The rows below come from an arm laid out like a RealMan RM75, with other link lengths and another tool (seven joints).
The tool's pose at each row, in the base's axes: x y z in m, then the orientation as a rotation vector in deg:
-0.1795, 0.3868, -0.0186, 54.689, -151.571, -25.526
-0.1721, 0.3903, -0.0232, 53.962, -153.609, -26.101
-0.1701, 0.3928, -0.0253, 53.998, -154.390, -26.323
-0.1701, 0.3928, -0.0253, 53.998, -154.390, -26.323
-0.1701, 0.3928, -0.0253, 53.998, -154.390, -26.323
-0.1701, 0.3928, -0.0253, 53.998, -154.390, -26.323
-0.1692, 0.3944, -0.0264, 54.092, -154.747, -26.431
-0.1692, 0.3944, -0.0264, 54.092, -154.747, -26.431
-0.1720, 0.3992, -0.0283, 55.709, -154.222, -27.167
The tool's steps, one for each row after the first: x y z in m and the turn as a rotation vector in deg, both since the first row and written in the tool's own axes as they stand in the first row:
-0.0085, -0.0034, 0.0021, 0.306, -1.873, 0.622
-0.0120, -0.0035, 0.0037, 0.487, -2.644, 0.643
-0.0120, -0.0035, 0.0037, 0.487, -2.644, 0.643
-0.0120, -0.0035, 0.0037, 0.487, -2.644, 0.643
-0.0120, -0.0035, 0.0037, 0.487, -2.644, 0.643
-0.0139, -0.0032, 0.0047, 0.582, -3.012, 0.598
-0.0139, -0.0032, 0.0047, 0.582, -3.012, 0.598
-0.0153, 0.0011, 0.0084, 0.275, -3.093, -0.636

